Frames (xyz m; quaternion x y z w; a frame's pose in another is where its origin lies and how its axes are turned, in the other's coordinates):
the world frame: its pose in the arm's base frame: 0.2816 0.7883 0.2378 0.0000 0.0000 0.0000 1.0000
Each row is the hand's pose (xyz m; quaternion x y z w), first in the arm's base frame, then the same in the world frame.
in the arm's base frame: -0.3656 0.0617 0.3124 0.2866 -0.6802 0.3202 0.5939
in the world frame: -0.6472 -0.7266 0.0746 0.2866 -0.6802 0.3202 0.5939
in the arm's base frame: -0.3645 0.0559 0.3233 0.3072 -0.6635 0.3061 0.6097
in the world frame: -0.6461 -0.7324 0.0855 0.3072 -0.6635 0.3061 0.6097
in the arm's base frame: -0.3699 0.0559 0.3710 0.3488 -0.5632 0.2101 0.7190
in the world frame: -0.6515 -0.7324 0.1332 0.3488 -0.5632 0.2101 0.7190
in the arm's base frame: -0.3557 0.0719 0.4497 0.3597 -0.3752 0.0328 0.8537
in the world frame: -0.6373 -0.7164 0.2119 0.3597 -0.3752 0.0328 0.8537
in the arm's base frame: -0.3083 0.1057 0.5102 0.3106 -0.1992 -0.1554 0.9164
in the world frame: -0.5899 -0.6826 0.2724 0.3106 -0.1992 -0.1554 0.9164
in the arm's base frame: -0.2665 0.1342 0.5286 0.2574 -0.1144 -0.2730 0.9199
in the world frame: -0.5481 -0.6541 0.2908 0.2574 -0.1144 -0.2730 0.9199
